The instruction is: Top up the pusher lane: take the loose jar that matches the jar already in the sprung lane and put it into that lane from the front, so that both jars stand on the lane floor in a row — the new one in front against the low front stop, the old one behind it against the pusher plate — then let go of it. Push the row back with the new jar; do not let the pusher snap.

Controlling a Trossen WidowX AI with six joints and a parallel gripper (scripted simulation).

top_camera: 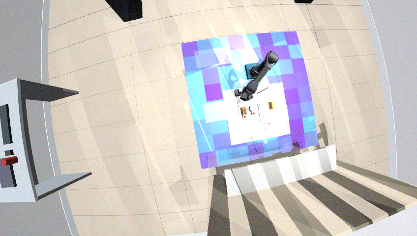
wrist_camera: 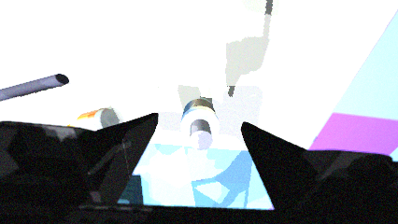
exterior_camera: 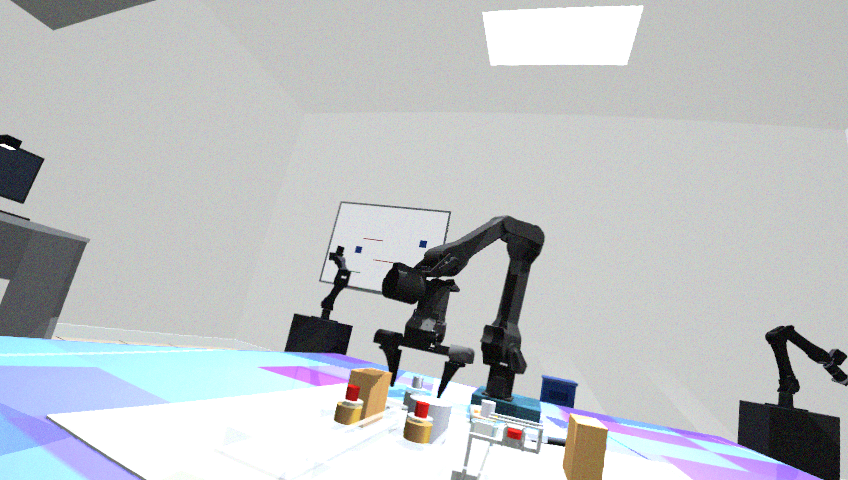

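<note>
My gripper tip is 150 mm short of the grey block and 80 mm to the right of it. Also, from my gripper tip: pusher lane 280 mm ahead, 190 mm to the left, 10 mm below; then small red part 320 mm ahead, 200 mm to the left, 40 mm above.
</note>
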